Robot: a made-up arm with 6 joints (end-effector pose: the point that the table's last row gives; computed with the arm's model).
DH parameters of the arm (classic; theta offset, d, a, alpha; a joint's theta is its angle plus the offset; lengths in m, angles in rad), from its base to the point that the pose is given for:
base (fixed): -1.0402 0 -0.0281 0
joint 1: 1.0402 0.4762 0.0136 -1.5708
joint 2: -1.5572 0 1.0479 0
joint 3: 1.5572 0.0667 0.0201 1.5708
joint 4: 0 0.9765 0.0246 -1.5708
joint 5: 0 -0.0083 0.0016 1.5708
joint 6: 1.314 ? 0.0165 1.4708
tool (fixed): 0.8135 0.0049 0 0
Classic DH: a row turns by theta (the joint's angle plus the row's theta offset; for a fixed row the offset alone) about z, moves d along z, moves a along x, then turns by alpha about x.
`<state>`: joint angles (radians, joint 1 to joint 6).
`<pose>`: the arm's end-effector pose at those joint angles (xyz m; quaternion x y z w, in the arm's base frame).
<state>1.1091 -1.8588 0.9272 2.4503 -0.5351 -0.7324</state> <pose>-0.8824 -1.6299 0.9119 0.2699 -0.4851 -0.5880 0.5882</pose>
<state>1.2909 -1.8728 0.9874 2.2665 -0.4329 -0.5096</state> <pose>-0.5653 -1.7370 0.9274 0.3540 -0.4437 -0.5438 0.6181</pose>
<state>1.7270 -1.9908 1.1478 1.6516 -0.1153 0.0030</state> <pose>0.1841 -1.7614 0.8322 0.4728 -0.3770 -0.5118 0.6102</pose>
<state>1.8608 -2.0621 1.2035 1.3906 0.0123 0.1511</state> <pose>0.3940 -1.7014 0.7561 0.4697 -0.3801 -0.5269 0.5977</pose>
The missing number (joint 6, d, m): 0.1668
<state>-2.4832 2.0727 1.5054 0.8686 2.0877 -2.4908</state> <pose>-0.2326 -0.3707 -0.7850 -0.8031 -0.2431 -0.5351 0.0981</pose>
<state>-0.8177 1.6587 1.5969 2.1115 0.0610 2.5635</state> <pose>0.6712 -0.5713 -0.7643 0.4585 0.6133 -0.6395 0.0684</pose>
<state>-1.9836 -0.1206 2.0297 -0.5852 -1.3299 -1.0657</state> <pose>-0.2574 -0.8622 1.2653 0.3811 -0.3629 -0.5584 0.6413</pose>
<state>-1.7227 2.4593 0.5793 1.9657 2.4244 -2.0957</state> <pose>0.0620 -0.7535 -1.1847 0.8054 0.2545 0.5351 0.0120</pose>
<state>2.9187 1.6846 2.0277 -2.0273 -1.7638 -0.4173</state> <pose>-0.5091 -0.0625 -0.4191 0.8962 -0.3619 0.0535 0.2510</pose>
